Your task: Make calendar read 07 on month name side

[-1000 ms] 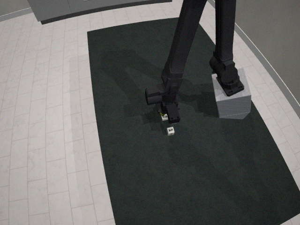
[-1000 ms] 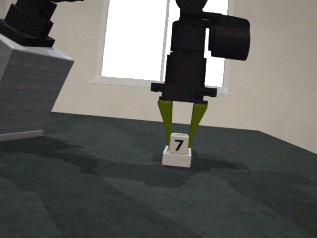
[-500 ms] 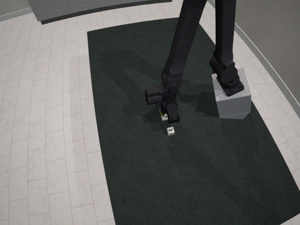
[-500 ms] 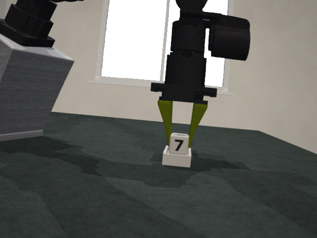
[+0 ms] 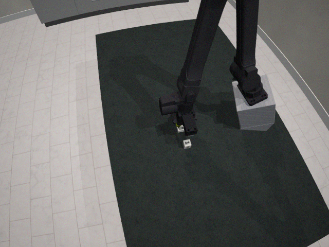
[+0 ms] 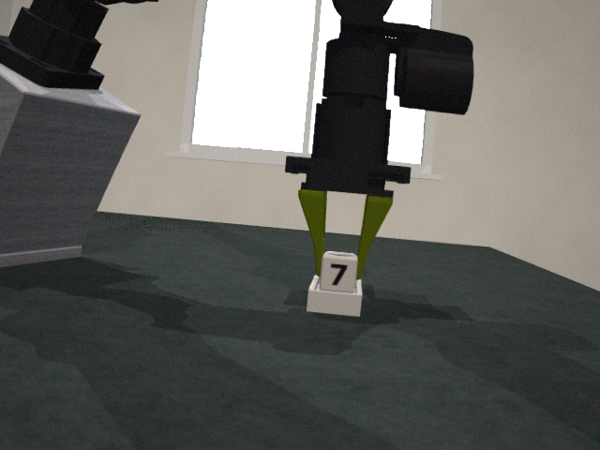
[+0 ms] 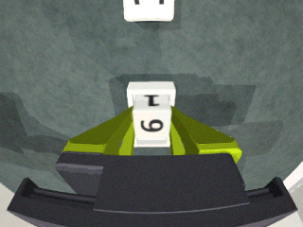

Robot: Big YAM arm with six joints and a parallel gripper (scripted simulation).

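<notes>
Right now my hand is 2 cm to the left of the small white tray and 2 cm above it.
</notes>
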